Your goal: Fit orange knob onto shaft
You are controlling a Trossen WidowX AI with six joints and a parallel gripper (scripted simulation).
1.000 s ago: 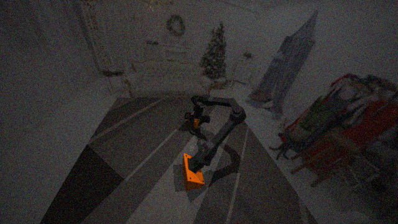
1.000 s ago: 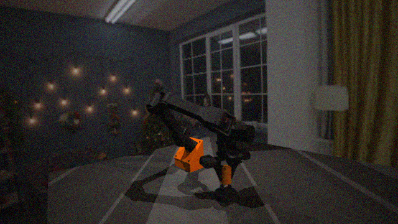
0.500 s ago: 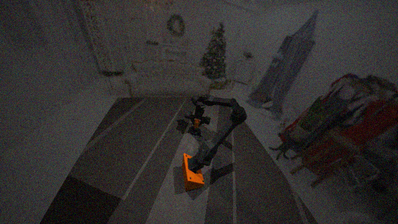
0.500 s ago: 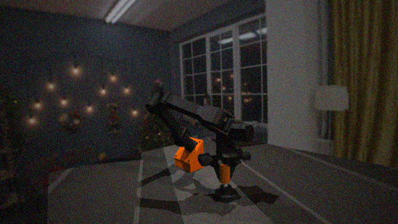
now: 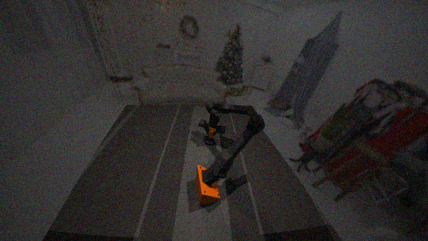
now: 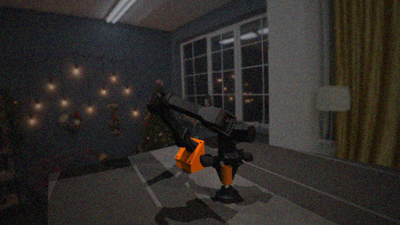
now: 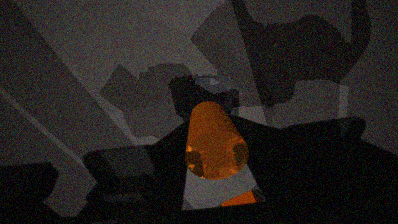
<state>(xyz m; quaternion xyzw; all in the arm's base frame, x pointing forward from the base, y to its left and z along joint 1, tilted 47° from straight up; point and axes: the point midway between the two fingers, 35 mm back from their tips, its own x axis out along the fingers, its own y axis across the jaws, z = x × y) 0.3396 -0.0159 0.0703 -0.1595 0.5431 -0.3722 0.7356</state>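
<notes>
My gripper tip is now 40 mm above the round pedestal. Round my gripper tip: orange knob 30 mm above.
</notes>
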